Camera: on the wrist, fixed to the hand. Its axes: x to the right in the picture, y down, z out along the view.
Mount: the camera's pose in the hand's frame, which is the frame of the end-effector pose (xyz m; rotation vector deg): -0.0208 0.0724 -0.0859 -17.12 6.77 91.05
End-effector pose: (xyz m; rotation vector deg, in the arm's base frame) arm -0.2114 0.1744 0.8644 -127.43 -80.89 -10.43
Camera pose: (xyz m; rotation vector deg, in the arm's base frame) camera -0.1446 0.0922 0.9071 -159.18 40.59 2.95
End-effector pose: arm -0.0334 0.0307 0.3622 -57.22 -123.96 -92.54
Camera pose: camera 0.0133 -0.0454 0.4335 -105.50 -26.27 -57.04
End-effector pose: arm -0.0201 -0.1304 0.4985 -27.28 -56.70 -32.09
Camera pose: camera 0.0719 -0.1228 0.4312 -72.63 -10.41 40.78
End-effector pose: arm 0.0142 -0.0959 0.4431 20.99 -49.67 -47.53
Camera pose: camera 0.1098 -0.0368 0.4225 -30.79 -36.64 31.38
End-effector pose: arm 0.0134 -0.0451 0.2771 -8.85 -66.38 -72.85
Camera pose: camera 0.1245 -0.0616 0.2562 -56.01 -23.30 0.51
